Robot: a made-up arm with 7 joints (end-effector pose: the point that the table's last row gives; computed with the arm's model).
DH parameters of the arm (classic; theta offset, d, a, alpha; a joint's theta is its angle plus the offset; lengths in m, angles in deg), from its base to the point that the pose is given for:
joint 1: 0 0.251 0 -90
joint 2: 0 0 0 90
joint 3: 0 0.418 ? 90
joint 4: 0 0 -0.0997 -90
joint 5: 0 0.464 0 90
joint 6: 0 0 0.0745 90
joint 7: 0 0 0 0
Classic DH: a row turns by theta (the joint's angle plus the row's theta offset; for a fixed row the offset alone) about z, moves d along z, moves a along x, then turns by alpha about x.
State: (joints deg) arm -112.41 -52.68 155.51 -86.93 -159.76 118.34 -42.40
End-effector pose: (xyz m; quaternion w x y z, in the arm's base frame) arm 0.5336 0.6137 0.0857 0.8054 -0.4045 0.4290 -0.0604
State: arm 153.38 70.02 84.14 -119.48 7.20 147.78 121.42
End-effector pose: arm -0.5714 -0.4309 0.2881 0.5859 0.5638 0.5688 -0.1238
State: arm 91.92 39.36 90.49 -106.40 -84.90 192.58 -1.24
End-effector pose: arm -0.5920 0.1699 0.6043 0.6734 0.3964 -0.6090 -0.1360
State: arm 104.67 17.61 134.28 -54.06 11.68 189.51 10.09
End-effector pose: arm -0.2811 -0.0757 1.1142 0.7028 -0.0222 -0.3009 0.6442
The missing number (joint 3, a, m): 0.1271
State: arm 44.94 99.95 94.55 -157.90 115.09 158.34 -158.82
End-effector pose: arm -0.2807 0.2581 0.2208 0.7447 -0.1591 -0.4711 0.4451
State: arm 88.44 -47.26 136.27 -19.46 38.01 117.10 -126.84
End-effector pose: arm -0.1640 -0.7817 0.8153 0.4221 0.8741 0.1560 -0.1827
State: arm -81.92 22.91 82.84 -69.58 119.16 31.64 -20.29
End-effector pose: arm 0.5911 -0.2106 0.9050 0.7612 -0.2266 -0.6043 -0.0636
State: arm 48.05 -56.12 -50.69 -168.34 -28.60 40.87 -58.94
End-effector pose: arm 0.2732 -0.0456 0.3396 0.2525 -0.4971 -0.6063 0.5671
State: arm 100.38 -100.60 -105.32 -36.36 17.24 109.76 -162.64
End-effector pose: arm 0.4844 -0.8138 -0.0149 0.1727 0.5320 0.4252 0.7116
